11 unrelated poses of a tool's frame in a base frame.
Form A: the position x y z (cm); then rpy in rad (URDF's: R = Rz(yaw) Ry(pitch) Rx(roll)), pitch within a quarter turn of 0, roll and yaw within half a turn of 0.
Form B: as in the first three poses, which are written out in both.
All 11 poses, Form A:
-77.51 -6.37 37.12 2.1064 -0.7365 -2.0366
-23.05 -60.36 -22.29 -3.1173 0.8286 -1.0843
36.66 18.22 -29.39 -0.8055 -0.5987 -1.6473
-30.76 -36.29 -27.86 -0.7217 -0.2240 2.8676
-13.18 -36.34 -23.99 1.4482 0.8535 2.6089
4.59 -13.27 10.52 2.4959 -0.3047 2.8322
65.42 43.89 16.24 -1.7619 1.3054 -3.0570
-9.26 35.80 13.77 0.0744 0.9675 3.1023
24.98 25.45 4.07 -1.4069 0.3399 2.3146
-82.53 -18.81 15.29 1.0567 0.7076 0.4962
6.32 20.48 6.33 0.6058 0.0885 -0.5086
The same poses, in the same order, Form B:
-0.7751 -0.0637 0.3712 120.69 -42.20 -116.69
-0.2305 -0.6036 -0.2229 -178.61 47.48 -62.13
0.3666 0.1822 -0.2939 -46.15 -34.30 -94.38
-0.3076 -0.3629 -0.2786 -41.35 -12.83 164.30
-0.1318 -0.3634 -0.2399 82.98 48.90 149.48
0.0459 -0.1327 0.1052 143.00 -17.46 162.27
0.6542 0.4389 0.1624 -100.95 74.79 -175.15
-0.0926 0.3580 0.1377 4.26 55.43 177.75
0.2498 0.2545 0.0407 -80.61 19.47 132.62
-0.8253 -0.1881 0.1529 60.54 40.54 28.43
0.0632 0.2048 0.0633 34.71 5.07 -29.14

